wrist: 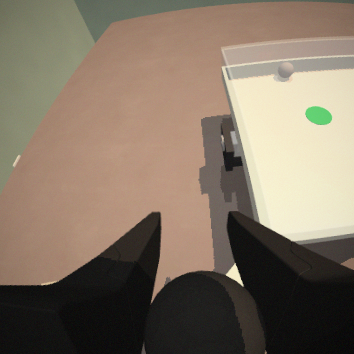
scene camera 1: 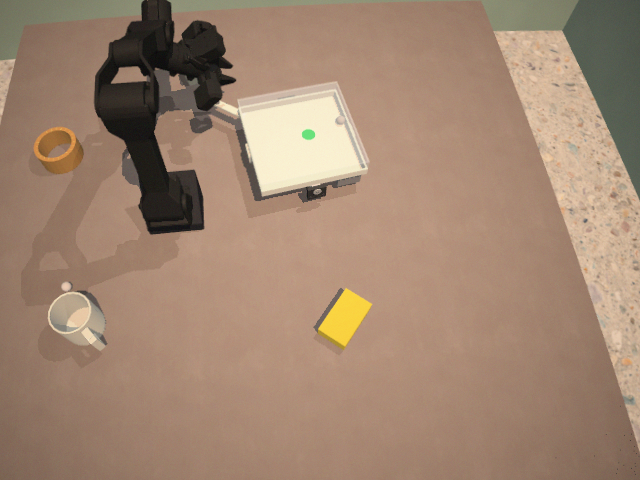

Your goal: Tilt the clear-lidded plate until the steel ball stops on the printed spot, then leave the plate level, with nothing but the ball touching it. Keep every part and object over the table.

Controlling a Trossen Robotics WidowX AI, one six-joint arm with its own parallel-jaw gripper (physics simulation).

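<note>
The clear-lidded plate (scene camera 1: 281, 162) (wrist: 295, 185) is a cream square tray with clear walls, held above the table; any small tilt is hard to tell. The steel ball (scene camera 1: 340, 119) (wrist: 285, 69) is inside, close to the right wall in the scene view, off the green printed spot (scene camera 1: 308, 134) (wrist: 318, 115). A pale handle bar (scene camera 1: 226, 110) runs from the plate's left corner towards the gripper. My gripper (scene camera 1: 231, 71) (wrist: 193, 219) is shut on a dark rounded knob (wrist: 200, 315) at the bar's end, its fingertips apart beyond the knob. Part of the bar is hidden.
A dark bracket (scene camera 1: 316, 191) (wrist: 228, 145) sits under the plate's near edge. An orange ring (scene camera 1: 64, 161) stands left of the arm. A grey mug (scene camera 1: 95, 315) and a small pale ball (scene camera 1: 66, 285) are at the left. A yellow block (scene camera 1: 344, 317) lies nearer the front.
</note>
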